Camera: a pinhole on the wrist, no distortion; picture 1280 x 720 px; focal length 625.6 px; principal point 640.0 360.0 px. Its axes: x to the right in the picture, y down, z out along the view. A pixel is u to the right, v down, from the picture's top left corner.
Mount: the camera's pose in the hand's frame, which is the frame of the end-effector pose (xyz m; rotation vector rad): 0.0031 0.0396 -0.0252 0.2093 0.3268 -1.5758
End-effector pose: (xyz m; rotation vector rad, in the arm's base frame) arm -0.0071 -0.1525 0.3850 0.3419 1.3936 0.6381
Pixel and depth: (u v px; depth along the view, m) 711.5 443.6 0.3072
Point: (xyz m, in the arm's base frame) 0.2592 -0.1547 0.3190
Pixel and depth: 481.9 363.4 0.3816
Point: 0.3505 -0.0772 0.4191
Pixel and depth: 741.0 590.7 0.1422
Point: 0.0968 -0.1238 0.3321
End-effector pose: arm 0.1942 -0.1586 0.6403 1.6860 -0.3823 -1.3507
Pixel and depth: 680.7 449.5 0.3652
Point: -0.0808 -0.2979 0.5133
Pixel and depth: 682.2 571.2 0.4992
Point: -0.1541 -0.4089 0.3954
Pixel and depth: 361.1 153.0 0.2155
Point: 0.0023 -0.2522 0.7207
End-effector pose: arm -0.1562 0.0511 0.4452 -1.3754 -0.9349 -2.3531
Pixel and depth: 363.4 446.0 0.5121
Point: 0.1843 0.3393 0.7581
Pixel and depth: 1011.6 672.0 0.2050
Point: -0.2089 0.2485 0.5264
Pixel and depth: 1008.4 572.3 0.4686
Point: -0.2342 0.5564 0.5586
